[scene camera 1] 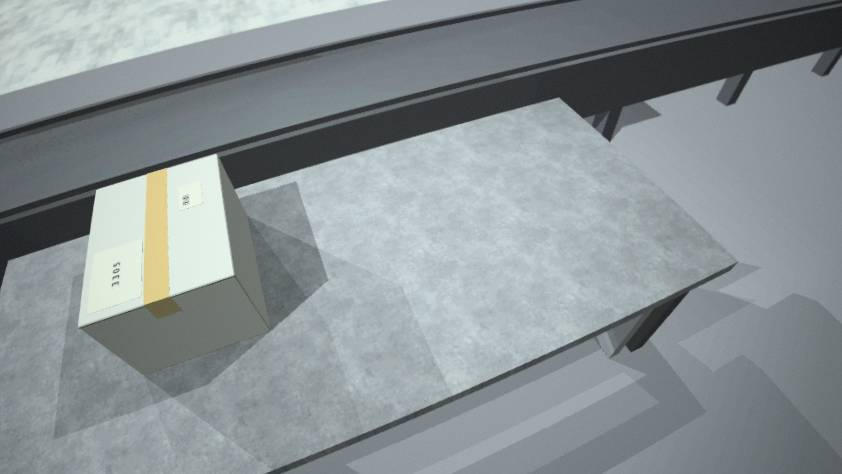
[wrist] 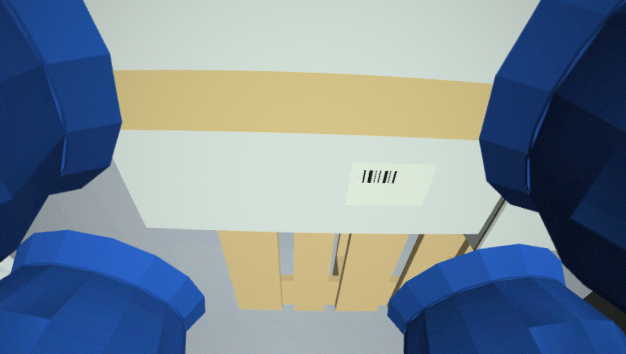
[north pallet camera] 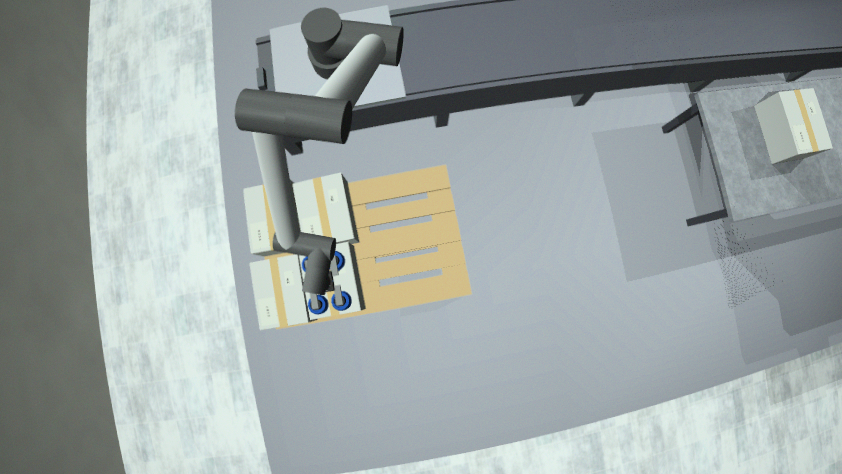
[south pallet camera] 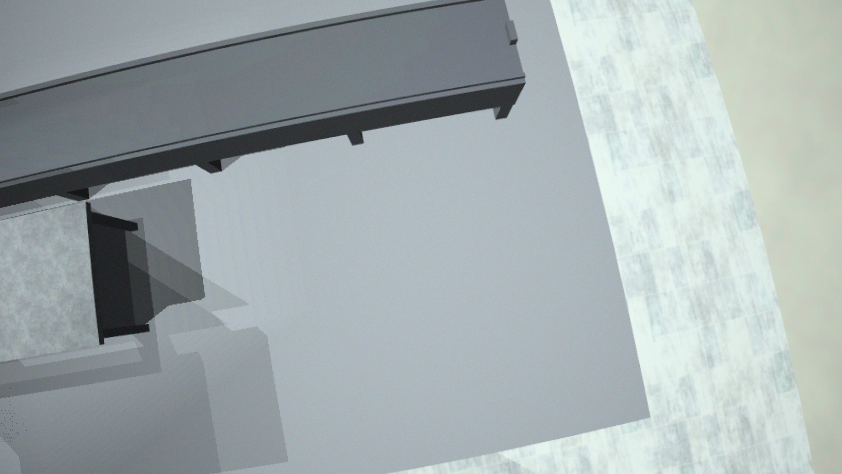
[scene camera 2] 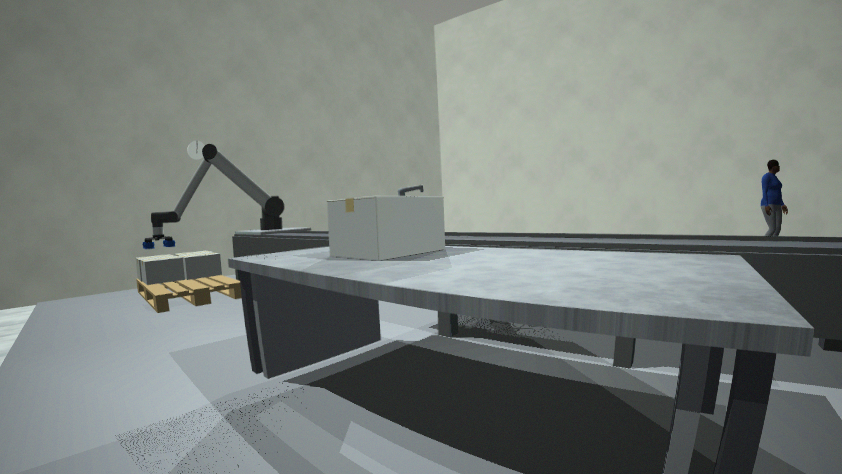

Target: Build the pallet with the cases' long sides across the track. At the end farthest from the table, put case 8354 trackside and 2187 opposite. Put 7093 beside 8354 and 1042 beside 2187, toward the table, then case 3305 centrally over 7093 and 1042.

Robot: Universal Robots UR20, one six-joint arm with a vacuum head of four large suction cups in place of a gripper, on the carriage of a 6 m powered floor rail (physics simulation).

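Observation:
Four cases stand in two rows on the far end of the pallet. Case 8354 is trackside, with case 2187 opposite; their labels are small. Case 7093 is beside 8354, tableward. Case 1042 is beside 2187; its number label is hidden. My suction gripper is open, a visible gap above 1042. Case 3305 stands on the table.
The floor rail runs beside the table and the pallet. The arm reaches from its far end over the trackside cases. The pallet's tableward part shows bare boards. A person in a blue top stands beyond the rail.

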